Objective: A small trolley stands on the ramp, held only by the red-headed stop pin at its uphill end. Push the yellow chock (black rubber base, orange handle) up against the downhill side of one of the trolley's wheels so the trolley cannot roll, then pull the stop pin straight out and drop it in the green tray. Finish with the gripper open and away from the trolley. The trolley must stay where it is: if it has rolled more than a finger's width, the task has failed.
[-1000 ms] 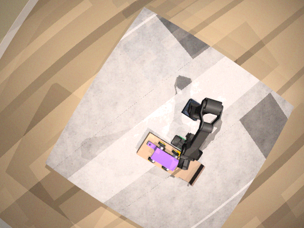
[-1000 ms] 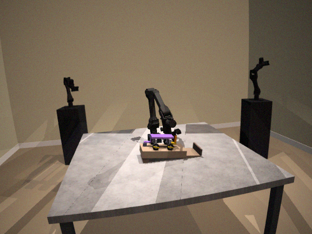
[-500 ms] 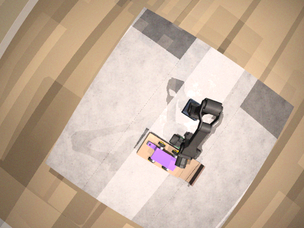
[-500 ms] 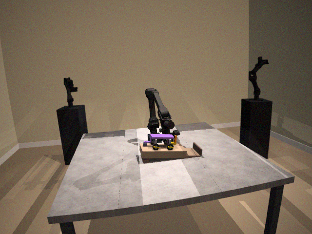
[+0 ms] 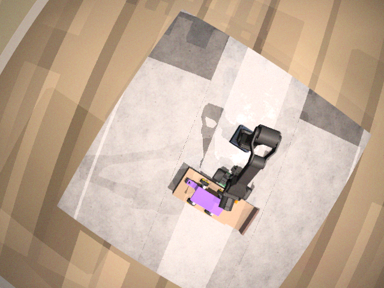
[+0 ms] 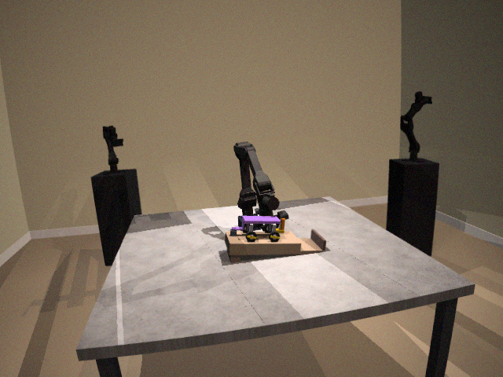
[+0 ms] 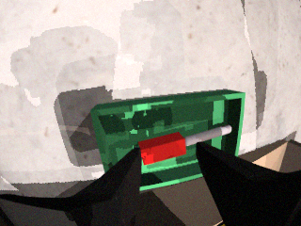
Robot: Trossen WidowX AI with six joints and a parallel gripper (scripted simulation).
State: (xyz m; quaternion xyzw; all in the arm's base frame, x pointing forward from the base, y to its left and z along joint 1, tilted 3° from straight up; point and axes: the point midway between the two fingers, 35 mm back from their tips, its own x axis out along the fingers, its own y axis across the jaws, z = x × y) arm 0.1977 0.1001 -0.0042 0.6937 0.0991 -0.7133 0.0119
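Now: gripper tip 20 mm to the right of the red-headed stop pin and 10 mm above it. Round my gripper tip: green tray 30 mm below, 10 mm to the left; then yellow chock 60 mm above, 50 mm ahead, 30 mm to the left; then tan ramp 130 mm ahead, 50 mm to the right, 20 mm above.
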